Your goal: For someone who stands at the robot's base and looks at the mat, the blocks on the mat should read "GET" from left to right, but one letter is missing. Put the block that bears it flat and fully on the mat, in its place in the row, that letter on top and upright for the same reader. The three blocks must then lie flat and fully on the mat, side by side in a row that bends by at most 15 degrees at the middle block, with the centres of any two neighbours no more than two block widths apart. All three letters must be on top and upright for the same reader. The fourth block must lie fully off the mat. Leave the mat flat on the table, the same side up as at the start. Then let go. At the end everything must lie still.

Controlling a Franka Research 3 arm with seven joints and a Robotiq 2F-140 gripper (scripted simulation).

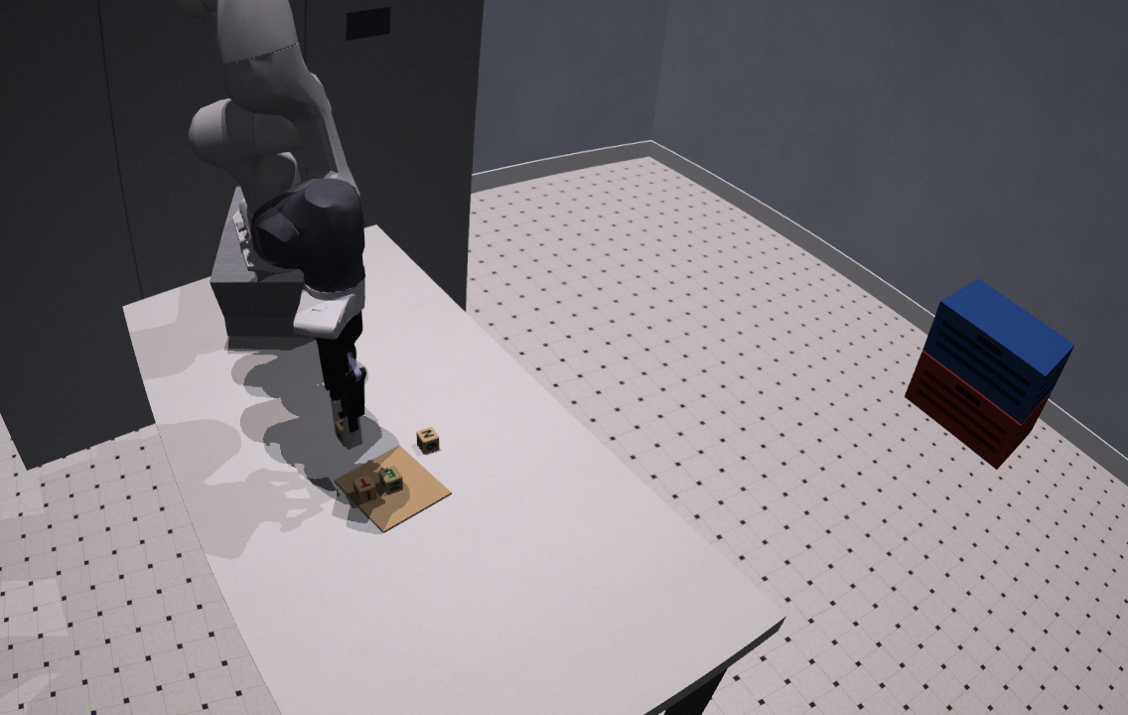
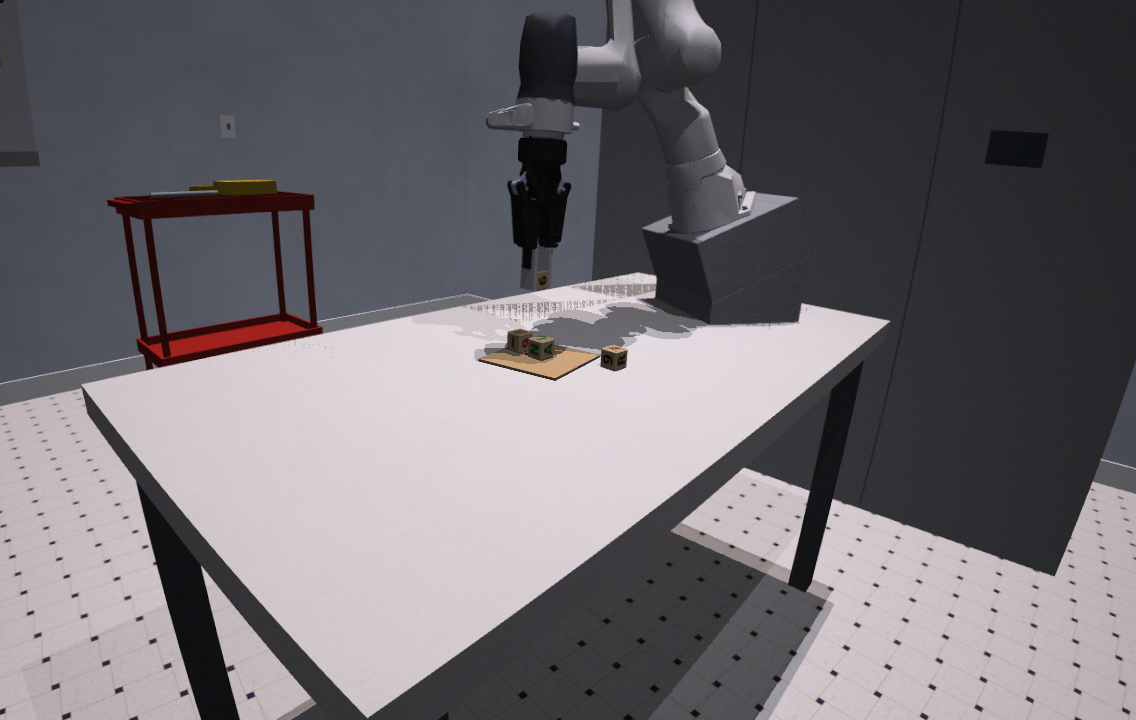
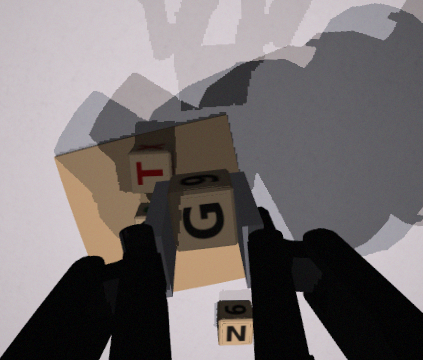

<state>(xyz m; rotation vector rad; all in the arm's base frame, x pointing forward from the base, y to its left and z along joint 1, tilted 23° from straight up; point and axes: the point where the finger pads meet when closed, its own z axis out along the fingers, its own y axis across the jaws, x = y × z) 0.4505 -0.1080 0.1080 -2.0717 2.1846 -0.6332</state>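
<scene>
The E block lies 50 mm ahead of my hand, 40 mm to the left of it and 110 mm below it. The rest, counted from my hand: G block: 20 mm below; mat: 50 mm ahead, 40 mm to the left, 130 mm below; T block: 40 mm ahead, 110 mm below.
</scene>
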